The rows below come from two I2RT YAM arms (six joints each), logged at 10 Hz.
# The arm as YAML. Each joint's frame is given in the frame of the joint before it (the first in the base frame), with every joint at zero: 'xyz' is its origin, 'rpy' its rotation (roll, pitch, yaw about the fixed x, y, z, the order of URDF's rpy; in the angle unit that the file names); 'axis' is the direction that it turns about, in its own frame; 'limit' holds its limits. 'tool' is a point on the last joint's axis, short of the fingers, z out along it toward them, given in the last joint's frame.
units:
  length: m
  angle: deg
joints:
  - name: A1
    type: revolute
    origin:
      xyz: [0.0, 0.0, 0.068]
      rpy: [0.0, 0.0, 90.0]
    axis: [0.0, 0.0, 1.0]
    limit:
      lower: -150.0
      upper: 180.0
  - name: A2
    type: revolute
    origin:
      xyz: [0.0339, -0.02, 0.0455]
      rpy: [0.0, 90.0, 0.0]
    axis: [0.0, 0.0, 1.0]
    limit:
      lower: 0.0
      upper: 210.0
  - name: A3
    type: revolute
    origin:
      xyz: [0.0, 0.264, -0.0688]
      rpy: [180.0, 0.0, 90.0]
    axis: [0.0, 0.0, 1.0]
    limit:
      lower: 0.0
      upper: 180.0
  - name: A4
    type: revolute
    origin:
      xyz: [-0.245, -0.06, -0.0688]
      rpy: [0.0, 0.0, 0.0]
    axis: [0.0, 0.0, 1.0]
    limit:
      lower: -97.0
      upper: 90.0
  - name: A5
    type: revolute
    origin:
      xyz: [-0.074, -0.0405, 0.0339]
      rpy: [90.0, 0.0, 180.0]
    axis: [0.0, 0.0, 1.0]
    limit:
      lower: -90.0
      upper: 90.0
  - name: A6
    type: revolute
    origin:
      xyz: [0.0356, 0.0, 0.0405]
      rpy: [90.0, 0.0, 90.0]
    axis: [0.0, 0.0, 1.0]
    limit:
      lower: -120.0
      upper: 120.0
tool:
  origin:
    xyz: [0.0, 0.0, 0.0]
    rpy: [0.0, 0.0, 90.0]
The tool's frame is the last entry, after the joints.
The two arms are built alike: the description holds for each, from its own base.
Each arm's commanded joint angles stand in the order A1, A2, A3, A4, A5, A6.
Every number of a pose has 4 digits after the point. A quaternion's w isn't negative.
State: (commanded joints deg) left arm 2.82 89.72 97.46 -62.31 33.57 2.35; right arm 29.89 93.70 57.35 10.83 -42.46 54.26
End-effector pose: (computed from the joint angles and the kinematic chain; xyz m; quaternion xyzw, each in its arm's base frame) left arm 0.3141 -0.0042 0.3855 0.0841 0.9123 -0.2617 0.3034; right arm 0.3005 0.2004 0.2369 -0.0224 0.8114 0.5606 0.1639
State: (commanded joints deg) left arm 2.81 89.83 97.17 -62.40 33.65 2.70; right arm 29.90 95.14 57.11 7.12 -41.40 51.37
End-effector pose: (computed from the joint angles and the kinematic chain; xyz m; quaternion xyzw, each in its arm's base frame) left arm 0.3145 -0.0043 0.3834 0.0860 0.9131 -0.2620 0.3003; right arm 0.3003 0.1999 0.2210 -0.0197 0.8320 0.5338 0.1498
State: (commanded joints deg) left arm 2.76 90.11 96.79 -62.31 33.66 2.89; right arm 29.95 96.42 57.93 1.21 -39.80 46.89
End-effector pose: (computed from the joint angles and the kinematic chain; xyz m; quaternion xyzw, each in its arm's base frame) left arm 0.3160 -0.0045 0.3801 0.0866 0.9143 -0.2623 0.2961; right arm 0.2999 0.1991 0.2089 -0.0254 0.8556 0.4984 0.1376
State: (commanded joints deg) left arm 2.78 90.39 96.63 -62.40 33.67 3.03; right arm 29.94 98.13 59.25 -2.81 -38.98 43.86
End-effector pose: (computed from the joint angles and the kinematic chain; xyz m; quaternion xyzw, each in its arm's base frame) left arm 0.3171 -0.0044 0.3777 0.0863 0.9155 -0.2626 0.2922; right arm 0.3022 0.1999 0.2001 -0.0313 0.8704 0.4751 0.1257
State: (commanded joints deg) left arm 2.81 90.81 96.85 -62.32 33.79 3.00; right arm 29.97 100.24 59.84 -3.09 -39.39 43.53
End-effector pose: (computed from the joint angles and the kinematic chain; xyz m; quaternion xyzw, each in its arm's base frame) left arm 0.3192 -0.0042 0.3768 0.0858 0.9156 -0.2637 0.2913; right arm 0.3058 0.2024 0.1903 -0.0300 0.8747 0.4705 0.1126
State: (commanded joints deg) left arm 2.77 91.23 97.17 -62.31 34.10 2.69; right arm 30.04 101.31 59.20 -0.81 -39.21 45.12
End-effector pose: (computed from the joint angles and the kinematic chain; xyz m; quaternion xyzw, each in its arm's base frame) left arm 0.3210 -0.0044 0.3763 0.0842 0.9152 -0.2672 0.2896; right arm 0.3074 0.2038 0.1834 -0.0195 0.8738 0.4732 0.1106
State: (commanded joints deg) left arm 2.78 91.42 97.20 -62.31 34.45 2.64; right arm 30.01 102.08 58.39 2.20 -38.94 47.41
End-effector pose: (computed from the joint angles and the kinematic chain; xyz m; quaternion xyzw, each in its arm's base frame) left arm 0.3219 -0.0045 0.3756 0.0842 0.9148 -0.2703 0.2881; right arm 0.3092 0.2044 0.1784 -0.0053 0.8704 0.4793 0.1122
